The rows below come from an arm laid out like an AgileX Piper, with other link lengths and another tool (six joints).
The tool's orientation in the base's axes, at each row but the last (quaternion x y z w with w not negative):
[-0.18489 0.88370 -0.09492 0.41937]
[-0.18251 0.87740 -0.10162 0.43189]
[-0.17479 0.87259 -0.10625 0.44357]
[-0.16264 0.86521 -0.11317 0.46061]
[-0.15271 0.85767 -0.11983 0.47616]
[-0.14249 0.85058 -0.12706 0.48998]
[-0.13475 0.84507 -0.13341 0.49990]
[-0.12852 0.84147 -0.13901 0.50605]
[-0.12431 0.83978 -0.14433 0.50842]
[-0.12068 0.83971 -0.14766 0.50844]
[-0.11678 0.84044 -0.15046 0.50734]
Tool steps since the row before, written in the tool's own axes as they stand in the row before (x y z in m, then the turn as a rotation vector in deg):
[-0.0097 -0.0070 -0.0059 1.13 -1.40 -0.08]
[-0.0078 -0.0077 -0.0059 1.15 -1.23 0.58]
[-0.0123 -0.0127 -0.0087 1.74 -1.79 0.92]
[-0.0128 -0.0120 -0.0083 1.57 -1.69 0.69]
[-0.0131 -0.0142 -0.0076 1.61 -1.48 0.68]
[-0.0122 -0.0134 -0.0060 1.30 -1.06 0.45]
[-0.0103 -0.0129 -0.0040 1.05 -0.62 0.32]
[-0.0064 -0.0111 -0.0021 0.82 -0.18 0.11]
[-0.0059 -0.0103 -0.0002 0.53 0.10 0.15]
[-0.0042 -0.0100 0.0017 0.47 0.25 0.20]
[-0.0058 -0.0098 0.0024 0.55 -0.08 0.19]
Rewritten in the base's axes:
[0.0028 -0.0024 0.0128 -0.37 -1.74 -0.30]
[0.0015 -0.0037 0.0118 0.10 -1.60 -0.77]
[0.0023 -0.0065 0.0185 0.17 -2.36 -1.21]
[0.0019 -0.0057 0.0184 0.05 -2.19 -0.99]
[0.0022 -0.0077 0.0191 -0.01 -2.01 -1.09]
[0.0022 -0.0075 0.0174 -0.11 -1.49 -0.88]
[0.0025 -0.0079 0.0148 -0.15 -0.98 -0.77]
[0.0019 -0.0078 0.0102 -0.26 -0.47 -0.65]
[0.0031 -0.0074 0.0087 -0.11 -0.11 -0.54]
[0.0039 -0.0080 0.0064 -0.05 0.04 -0.57]
[0.0052 -0.0074 0.0073 -0.08 -0.29 -0.50]

